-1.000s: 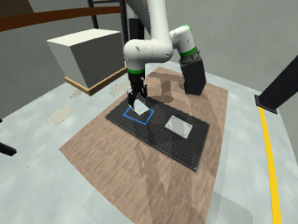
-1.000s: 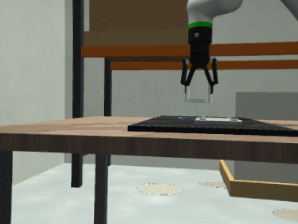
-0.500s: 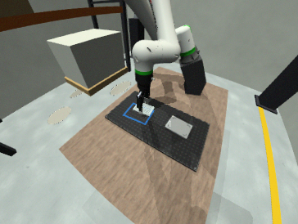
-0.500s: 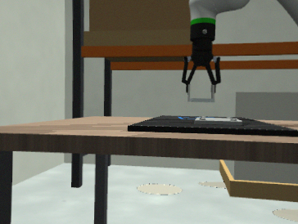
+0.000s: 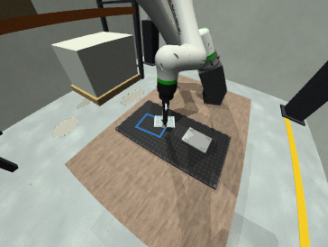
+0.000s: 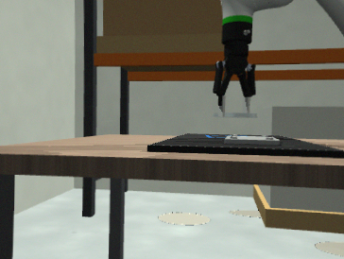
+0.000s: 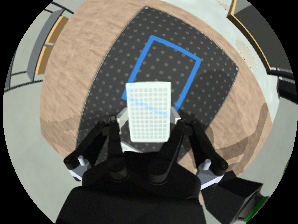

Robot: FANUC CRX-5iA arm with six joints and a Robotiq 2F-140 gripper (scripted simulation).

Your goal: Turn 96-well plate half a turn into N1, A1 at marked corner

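Now: hand 40 mm past the grey plate nest N1, 220 mm to the right of it and 90 mm above it. The rest, counted from my hand: white 96-well plate: 20 mm below.
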